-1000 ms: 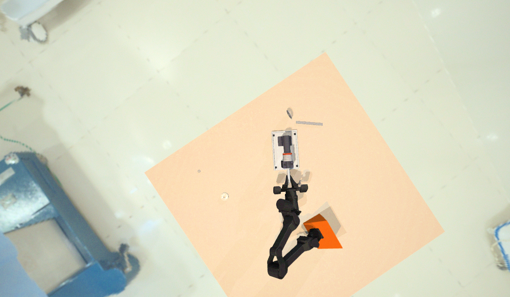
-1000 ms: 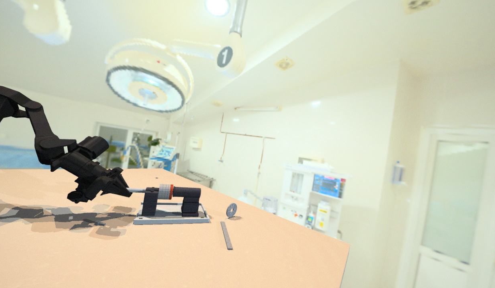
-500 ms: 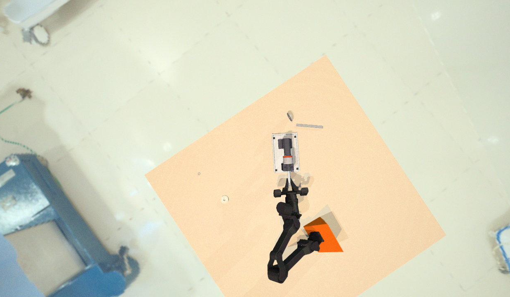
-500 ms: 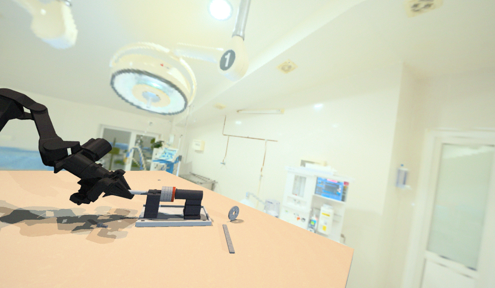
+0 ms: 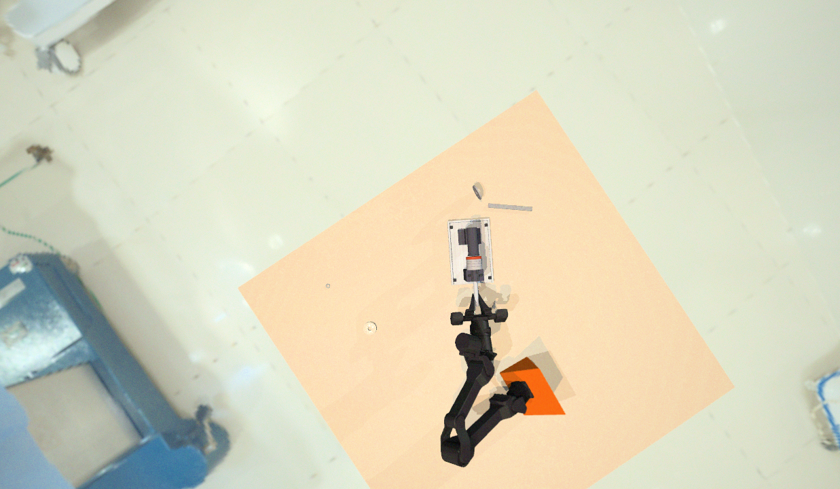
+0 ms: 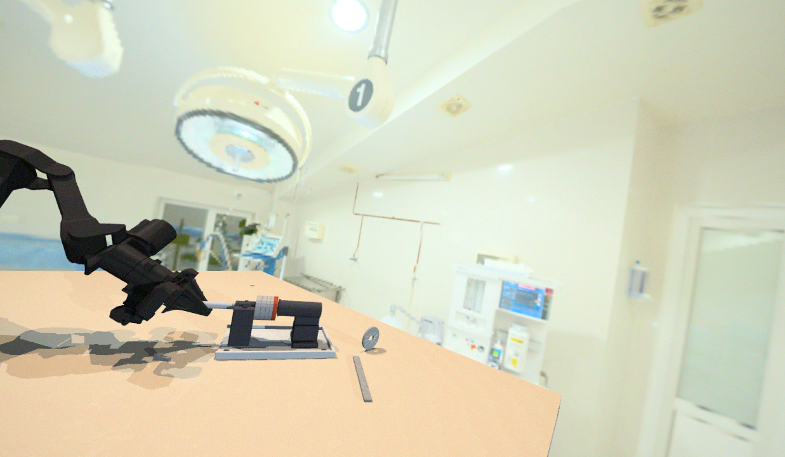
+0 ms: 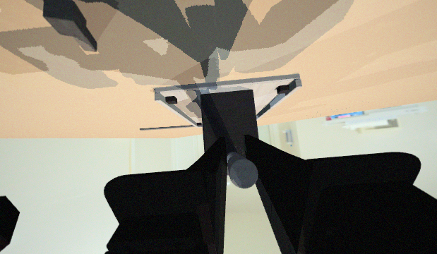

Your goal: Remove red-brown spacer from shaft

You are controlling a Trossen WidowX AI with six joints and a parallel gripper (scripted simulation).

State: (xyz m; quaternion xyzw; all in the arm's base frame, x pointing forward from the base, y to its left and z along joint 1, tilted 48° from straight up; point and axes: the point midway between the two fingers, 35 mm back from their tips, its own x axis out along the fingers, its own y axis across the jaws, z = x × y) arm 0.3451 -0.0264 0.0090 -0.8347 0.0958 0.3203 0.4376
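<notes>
My gripper tip is 40 mm short of the grey shaft, 20 mm to the left of it and 20 mm below it. Round my gripper tip: red-brown spacer 110 mm ahead, 50 mm to the right, 20 mm above; small dark piece 80 mm behind, 40 mm to the right, 60 mm below; grey flat bar 200 mm ahead, 270 mm to the right, 60 mm below.
</notes>
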